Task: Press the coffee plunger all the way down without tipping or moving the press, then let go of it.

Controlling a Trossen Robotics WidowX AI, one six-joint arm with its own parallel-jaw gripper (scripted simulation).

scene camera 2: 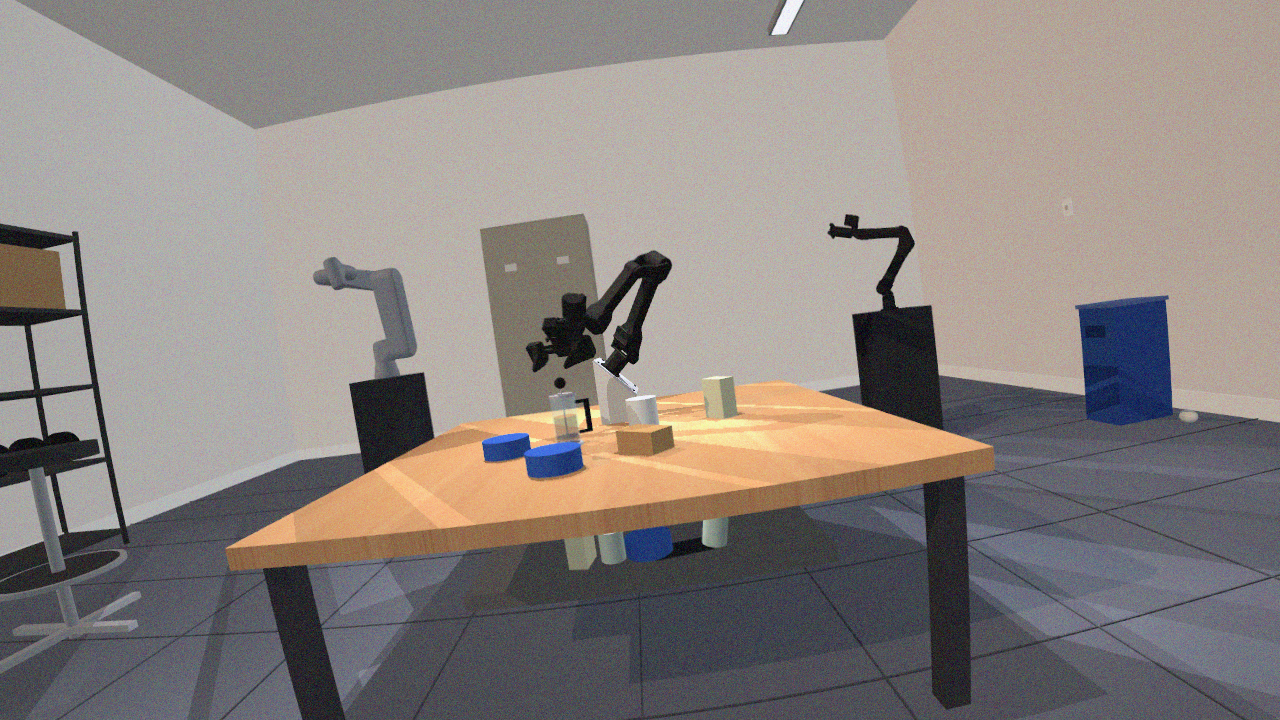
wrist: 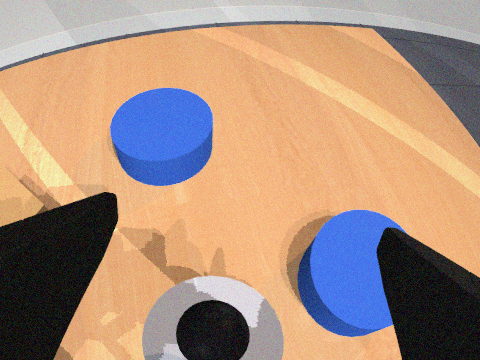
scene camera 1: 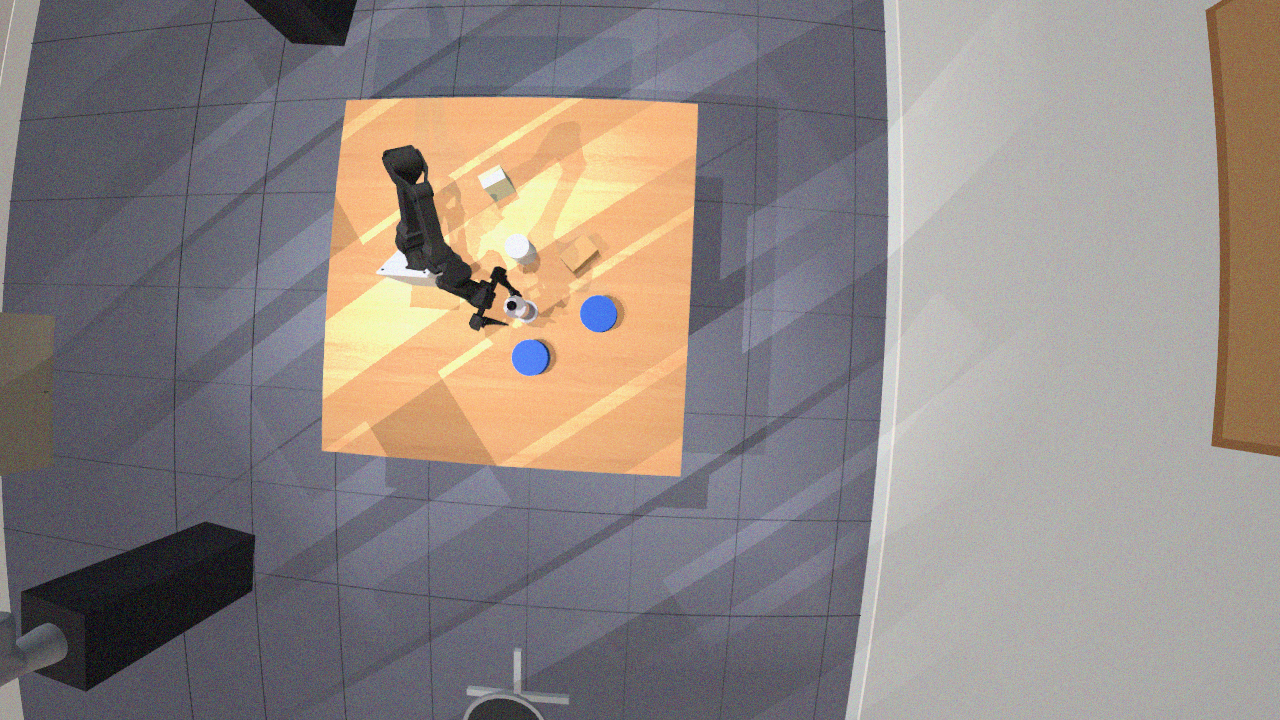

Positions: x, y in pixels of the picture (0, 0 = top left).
Labels:
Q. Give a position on a tan block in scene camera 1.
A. At 580, 253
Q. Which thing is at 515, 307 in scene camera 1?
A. A coffee press.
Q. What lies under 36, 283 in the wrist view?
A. My gripper.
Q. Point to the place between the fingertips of my gripper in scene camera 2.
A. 548, 369

